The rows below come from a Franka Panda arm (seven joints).
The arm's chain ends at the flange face. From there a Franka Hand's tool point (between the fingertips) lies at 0.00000 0.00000 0.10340 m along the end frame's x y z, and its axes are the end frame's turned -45 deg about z.
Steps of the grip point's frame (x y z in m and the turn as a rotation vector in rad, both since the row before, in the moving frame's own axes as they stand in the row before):
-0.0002 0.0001 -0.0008 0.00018 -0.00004 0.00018
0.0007 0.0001 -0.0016 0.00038 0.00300 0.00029
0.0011 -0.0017 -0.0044 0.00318 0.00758 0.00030
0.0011 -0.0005 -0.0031 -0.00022 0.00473 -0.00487
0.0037 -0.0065 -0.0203 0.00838 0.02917 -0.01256
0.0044 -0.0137 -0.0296 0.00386 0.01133 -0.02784
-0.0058 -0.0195 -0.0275 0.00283 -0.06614 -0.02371
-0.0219 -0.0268 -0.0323 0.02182 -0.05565 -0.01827
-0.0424 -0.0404 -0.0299 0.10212 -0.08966 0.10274
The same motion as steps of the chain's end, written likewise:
-0.0001 0.0002 -0.0008 0.00010 -0.00016 0.00018
0.0004 -0.0002 -0.0016 0.00239 0.00185 0.00029
-0.0007 -0.0012 -0.0044 0.00761 0.00311 0.00030
0.0001 -0.0008 -0.0031 0.00319 0.00350 -0.00487
-0.0035 -0.0045 -0.0203 0.02655 0.01470 -0.01256
-0.0071 -0.0117 -0.0296 0.01074 0.00528 -0.02784
-0.0129 -0.0144 -0.0273 -0.04477 -0.04877 -0.02371
-0.0288 -0.0060 -0.0321 -0.02392 -0.05478 -0.01827
-0.0446 0.0030 -0.0289 0.00881 -0.13561 0.10274

